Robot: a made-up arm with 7 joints.
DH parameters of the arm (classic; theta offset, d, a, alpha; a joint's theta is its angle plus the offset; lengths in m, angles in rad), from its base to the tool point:
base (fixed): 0 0.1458 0 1.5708
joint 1: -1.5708 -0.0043 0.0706 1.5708
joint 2: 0.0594 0 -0.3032 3.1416
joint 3: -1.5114 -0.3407 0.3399 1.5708
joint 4: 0 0.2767 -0.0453 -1.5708
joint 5: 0 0.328 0.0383 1.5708
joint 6: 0 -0.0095 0.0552 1.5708
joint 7: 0 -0.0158 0.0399 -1.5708
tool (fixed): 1.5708 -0.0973 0 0
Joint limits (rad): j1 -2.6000..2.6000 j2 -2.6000..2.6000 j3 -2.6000..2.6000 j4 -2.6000..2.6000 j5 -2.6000..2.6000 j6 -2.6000..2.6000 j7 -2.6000..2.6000
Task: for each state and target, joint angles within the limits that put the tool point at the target. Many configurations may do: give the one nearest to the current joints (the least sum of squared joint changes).
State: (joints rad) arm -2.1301 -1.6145 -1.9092 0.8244 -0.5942 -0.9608 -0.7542
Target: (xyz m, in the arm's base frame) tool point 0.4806 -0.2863 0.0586
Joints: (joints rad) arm -1.8001 -1.0932 -1.9240 0.3472 -0.7952 -0.9648 -0.5432
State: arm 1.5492 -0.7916 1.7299 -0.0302 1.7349 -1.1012 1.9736
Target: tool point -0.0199 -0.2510 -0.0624
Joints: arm 1.2557 -0.6129 1.2816 0.5397 2.0260 -1.2088 1.6459
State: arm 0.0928 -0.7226 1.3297 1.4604 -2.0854 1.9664 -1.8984
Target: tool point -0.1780 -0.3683 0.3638
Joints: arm -0.2888 -0.2207 1.3134 1.0348 -2.0152 1.8637 -1.8119
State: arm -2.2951 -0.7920 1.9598 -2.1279 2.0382 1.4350 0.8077
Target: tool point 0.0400 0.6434 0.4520
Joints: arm -2.0783 -0.7040 2.4035 -1.6967 2.0811 1.3853 0.7731
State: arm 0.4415 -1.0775 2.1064 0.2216 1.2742 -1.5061 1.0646
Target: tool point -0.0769 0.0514 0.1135
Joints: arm 0.4229 -1.1122 2.0899 0.1060 1.2299 -0.5408 1.0388
